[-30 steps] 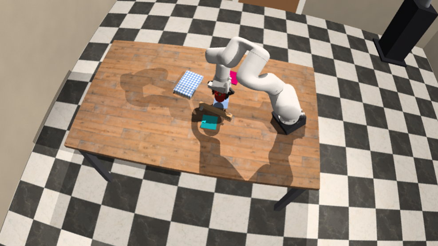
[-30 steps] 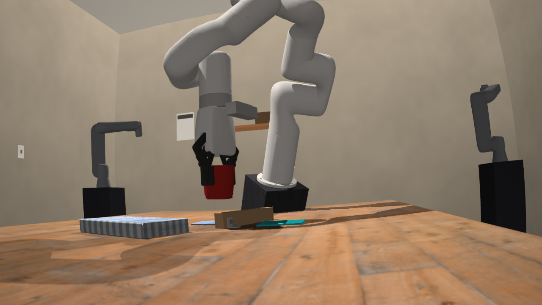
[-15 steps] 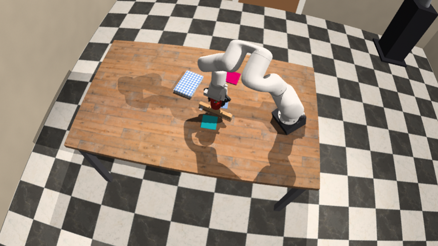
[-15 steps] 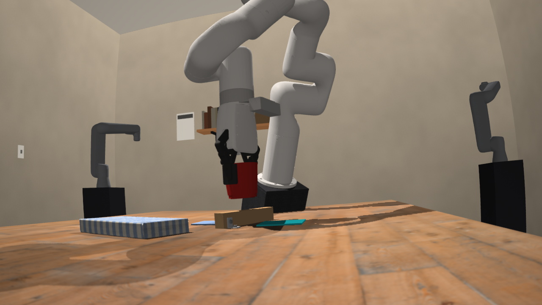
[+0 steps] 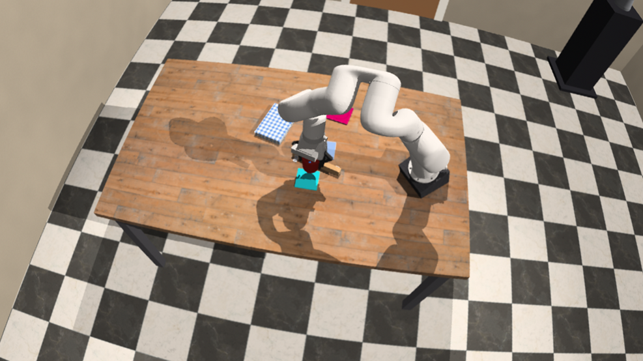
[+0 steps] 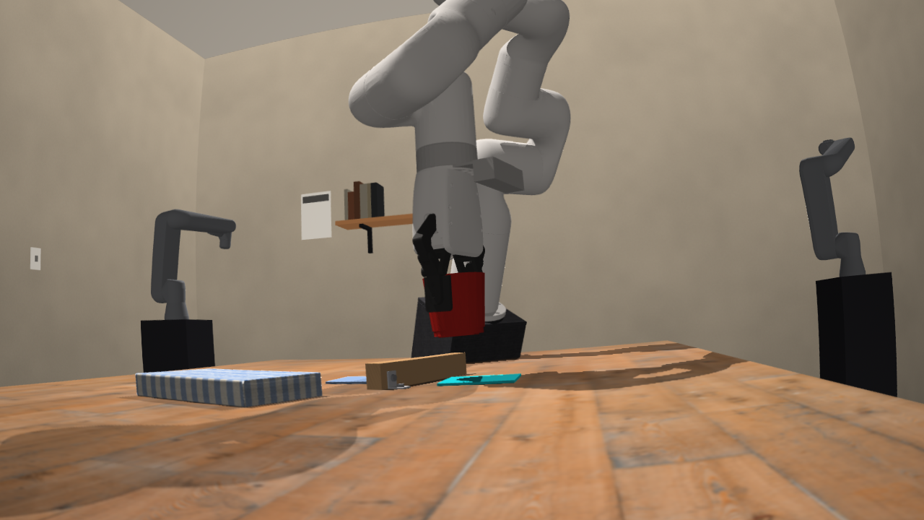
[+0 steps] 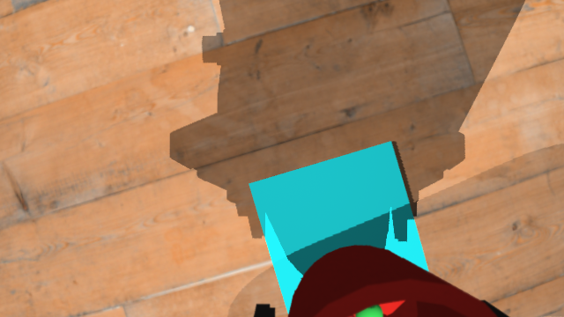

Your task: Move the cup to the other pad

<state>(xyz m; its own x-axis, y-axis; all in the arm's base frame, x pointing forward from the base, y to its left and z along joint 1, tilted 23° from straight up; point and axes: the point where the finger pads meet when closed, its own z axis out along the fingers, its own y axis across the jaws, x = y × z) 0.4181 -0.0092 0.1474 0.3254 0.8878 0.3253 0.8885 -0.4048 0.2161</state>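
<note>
The blue marble is 1 cm ahead of my hand, 1 cm to the right of it and 3 cm below it. Also, from my hand: red marble: 1 cm behind, 3 cm below; then red cup: 2 cm below; then green marble: 3 cm below.
</note>
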